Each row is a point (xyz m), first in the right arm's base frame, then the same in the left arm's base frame.
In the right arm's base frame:
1: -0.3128 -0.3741 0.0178
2: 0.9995 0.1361 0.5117
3: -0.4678 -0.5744 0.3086
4: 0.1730 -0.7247 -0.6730
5: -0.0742 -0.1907 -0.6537
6: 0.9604 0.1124 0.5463
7: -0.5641 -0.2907 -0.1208
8: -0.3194 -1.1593 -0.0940
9: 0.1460 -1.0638 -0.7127
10: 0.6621 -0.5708 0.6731
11: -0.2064 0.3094 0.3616
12: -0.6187 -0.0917 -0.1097
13: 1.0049 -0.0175 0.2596
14: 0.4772 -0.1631 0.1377
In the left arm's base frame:
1: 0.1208 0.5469 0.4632
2: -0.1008 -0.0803 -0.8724
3: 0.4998 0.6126 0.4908
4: -0.3197 -0.1841 0.7916
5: -0.5623 0.3256 0.6243
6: -0.0510 -0.0562 -0.8573
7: 0.0225 0.7635 0.6442
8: 0.4985 0.0700 0.9723
9: -0.1444 -0.3693 1.0202
10: 0.5187 -0.1946 -0.3797
11: -0.0404 0.9349 -0.1850
12: -0.0736 0.9248 0.5579
13: -0.2067 -0.2272 -0.6392
14: -0.0933 0.0759 -0.1812

